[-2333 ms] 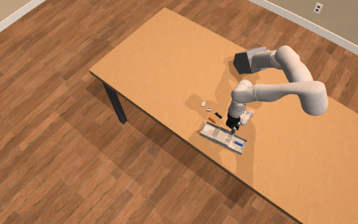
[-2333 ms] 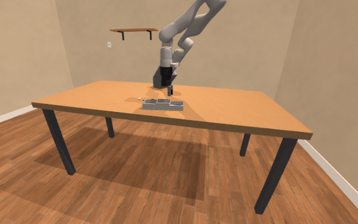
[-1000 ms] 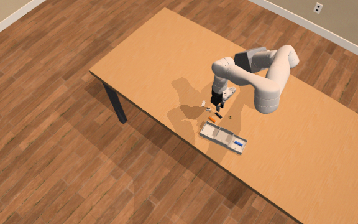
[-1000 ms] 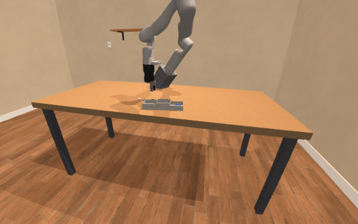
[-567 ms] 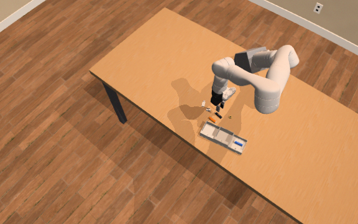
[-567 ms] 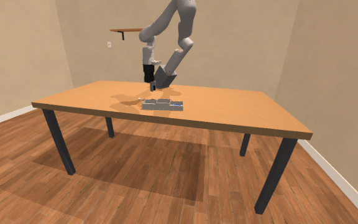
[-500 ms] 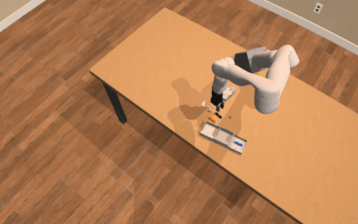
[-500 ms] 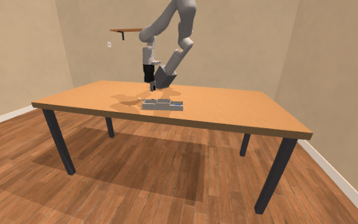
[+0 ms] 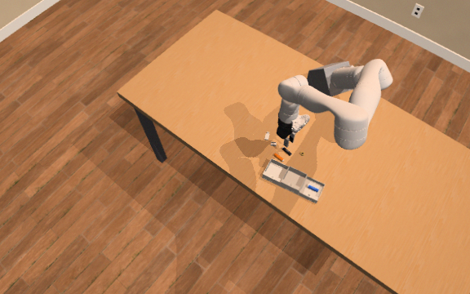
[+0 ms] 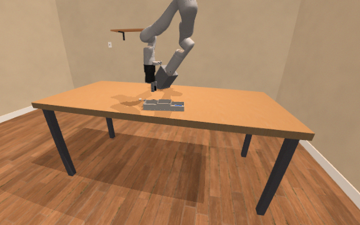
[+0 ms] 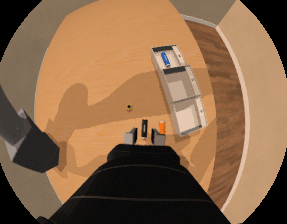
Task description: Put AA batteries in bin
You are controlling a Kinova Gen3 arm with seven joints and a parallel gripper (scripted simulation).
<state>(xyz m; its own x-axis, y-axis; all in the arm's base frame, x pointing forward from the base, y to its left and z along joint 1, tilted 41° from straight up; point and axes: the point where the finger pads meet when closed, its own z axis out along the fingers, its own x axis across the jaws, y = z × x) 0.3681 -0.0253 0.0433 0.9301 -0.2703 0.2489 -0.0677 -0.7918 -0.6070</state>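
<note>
Now: hand 90 mm above the black battery. The rest, counted from my hand: tiny yellowish thing 40 mm behind, 60 mm to the left, 90 mm below; grey thing 10 mm ahead, 70 mm to the right, 80 mm below; orange battery 50 mm ahead, 10 mm to the right, 90 mm below.
</note>
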